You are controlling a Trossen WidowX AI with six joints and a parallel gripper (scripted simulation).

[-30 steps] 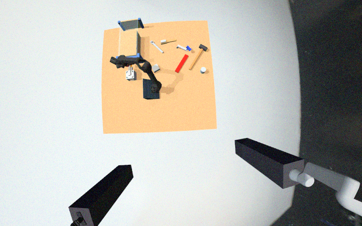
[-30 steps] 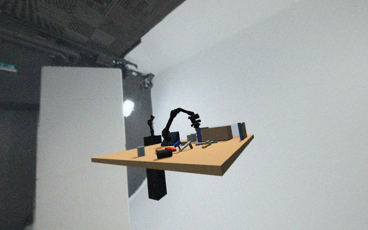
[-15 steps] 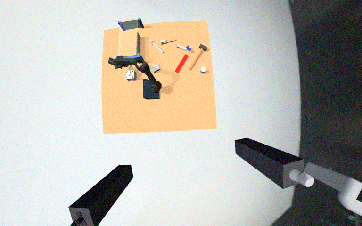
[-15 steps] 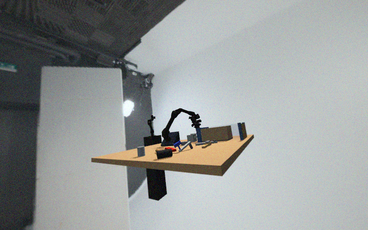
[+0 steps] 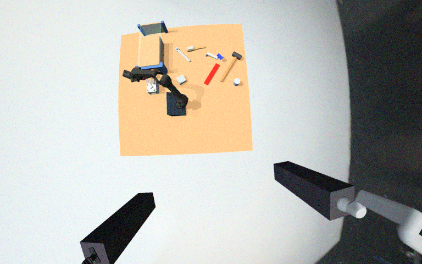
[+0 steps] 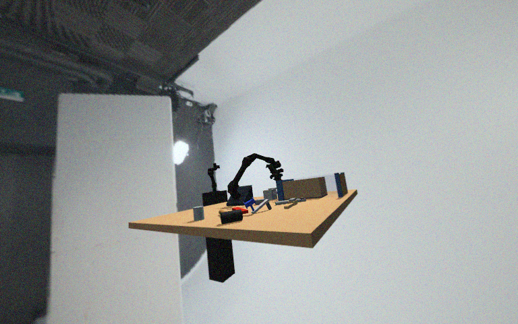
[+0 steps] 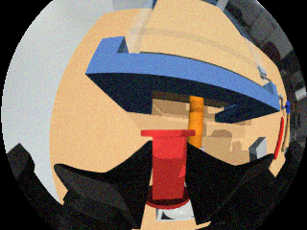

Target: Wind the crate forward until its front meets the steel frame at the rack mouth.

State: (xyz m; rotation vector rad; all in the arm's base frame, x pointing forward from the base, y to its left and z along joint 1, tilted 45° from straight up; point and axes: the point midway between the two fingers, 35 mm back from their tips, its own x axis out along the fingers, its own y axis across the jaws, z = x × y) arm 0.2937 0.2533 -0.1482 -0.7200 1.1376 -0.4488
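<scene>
My gripper tip is 5 cm past the winch handle, 2 cm to the left of it and 3 cm above it. Round my gripper tip: winch (12 cm behind, 5 cm to the right, 10 cm below); then red knob (2 cm behind); then blue steel frame (5 cm ahead, 6 cm to the right, 2 cm below).
</scene>
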